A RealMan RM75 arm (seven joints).
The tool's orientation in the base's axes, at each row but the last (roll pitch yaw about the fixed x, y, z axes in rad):
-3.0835 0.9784 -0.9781
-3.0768 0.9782 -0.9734
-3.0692 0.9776 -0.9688
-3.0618 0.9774 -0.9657
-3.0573 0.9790 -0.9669
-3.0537 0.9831 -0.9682
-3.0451 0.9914 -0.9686
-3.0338 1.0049 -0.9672
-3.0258 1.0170 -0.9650
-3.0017 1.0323 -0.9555
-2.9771 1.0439 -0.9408
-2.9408 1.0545 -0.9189
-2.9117 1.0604 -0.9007
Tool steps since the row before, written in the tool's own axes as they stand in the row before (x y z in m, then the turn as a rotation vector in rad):
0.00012 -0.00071 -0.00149 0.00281 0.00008 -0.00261
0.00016 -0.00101 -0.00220 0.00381 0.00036 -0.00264
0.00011 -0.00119 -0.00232 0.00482 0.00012 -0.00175
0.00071 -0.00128 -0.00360 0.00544 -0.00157 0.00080
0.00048 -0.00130 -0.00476 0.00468 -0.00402 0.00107
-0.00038 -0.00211 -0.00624 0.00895 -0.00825 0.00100
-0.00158 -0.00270 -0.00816 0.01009 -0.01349 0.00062
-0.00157 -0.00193 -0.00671 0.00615 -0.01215 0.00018
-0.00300 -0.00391 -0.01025 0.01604 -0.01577 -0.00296
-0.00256 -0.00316 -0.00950 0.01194 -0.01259 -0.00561
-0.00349 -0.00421 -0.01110 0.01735 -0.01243 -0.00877
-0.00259 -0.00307 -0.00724 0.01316 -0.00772 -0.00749
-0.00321 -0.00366 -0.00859 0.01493 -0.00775 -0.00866
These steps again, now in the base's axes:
0.00126 -0.00076 0.00075 0.00189 -0.00322 -0.00088
0.00182 -0.00114 0.00113 0.00198 -0.00385 -0.00170
0.00200 -0.00111 0.00125 0.00214 -0.00355 -0.00303
0.00278 -0.00228 0.00148 0.00275 -0.00112 -0.00489
0.00318 -0.00303 0.00231 0.00451 0.00067 -0.00429
0.00418 -0.00333 0.00387 0.00953 0.00081 -0.00760
0.00505 -0.00399 0.00591 0.01457 0.00262 -0.00807
0.00380 -0.00341 0.00501 0.01237 0.00337 -0.00459
0.00647 -0.00460 0.00814 0.01971 -0.00154 -0.01114
0.00560 -0.00479 0.00725 0.01670 -0.00338 -0.00650
0.00678 -0.00534 0.00887 0.01933 -0.00814 -0.00962
0.00453 -0.00336 0.00606 0.01345 -0.00762 -0.00706
0.00527 -0.00406 0.00729 0.01442 -0.00923 -0.00805

